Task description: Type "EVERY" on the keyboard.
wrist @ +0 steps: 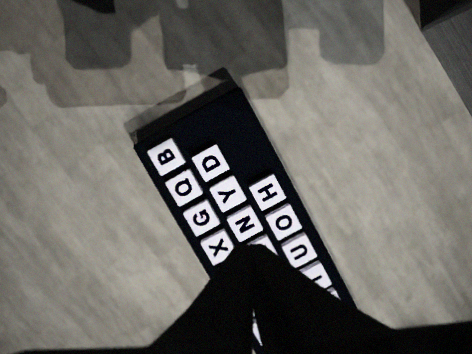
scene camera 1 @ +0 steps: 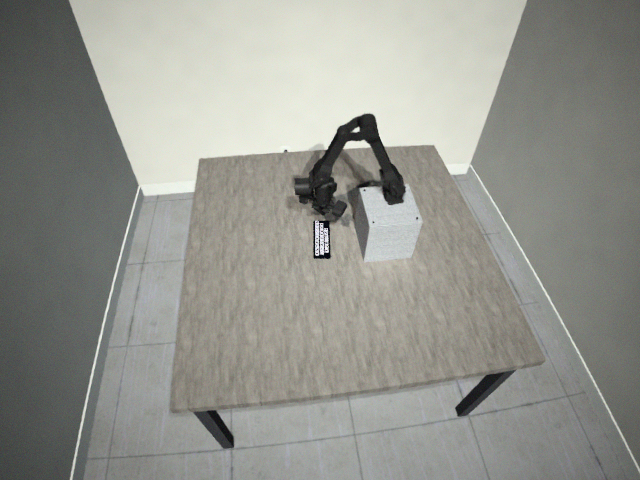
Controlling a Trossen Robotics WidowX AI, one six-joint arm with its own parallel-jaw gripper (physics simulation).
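Frame: origin at the arm's base, x ahead, y left, z up, level; millimetres.
Where they show: gripper, between the fingertips: (wrist: 248,257) (scene camera 1: 323,214); arm's base, origin of its link: (scene camera 1: 393,198).
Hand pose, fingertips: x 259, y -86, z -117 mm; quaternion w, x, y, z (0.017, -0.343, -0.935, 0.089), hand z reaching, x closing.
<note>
Each offset is from my fingertips to the top centre of the thing. Level surfaces: height alone.
A dark keyboard @[dz -88, dx +15, dy +45 mm] (scene camera 1: 321,239) (wrist: 220,120) with white keys lies flat on the table. In the wrist view its rows slant down to the right. The left row shows B @[dz -88, dx +13, dy -45 mm] (wrist: 166,156), Q @[dz -88, dx +18, dy -26 mm] (wrist: 184,188), G @[dz -88, dx +22, dy -7 mm] (wrist: 201,218) and X @[dz -88, dx +27, dy +12 mm] (wrist: 218,247). The middle row shows D @[dz -88, dx -2, dy -26 mm] (wrist: 210,163), Y @[dz -88, dx +2, dy -7 mm] (wrist: 228,193), N @[dz -88, dx +7, dy +12 mm] (wrist: 244,223) and a partly covered key. The right row shows H @[dz -88, dx -14, dy +7 mm] (wrist: 267,193), O @[dz -88, dx -10, dy +26 mm] (wrist: 285,222), U @[dz -88, dx -5, dy +45 mm] (wrist: 299,251) and a partly covered key. My gripper (wrist: 248,257) is shut and empty, its tips seen just below N, apparently above the keys. It hides the lower keys; E, V and R are not readable.
The arm's base stands on a light grey block (scene camera 1: 390,240) to the right of the keyboard. The wooden table @[dz -106 mm] (scene camera 1: 310,330) meets the pale wall side at the back. Arm shadows fall on the table beyond the keyboard's end in the wrist view.
</note>
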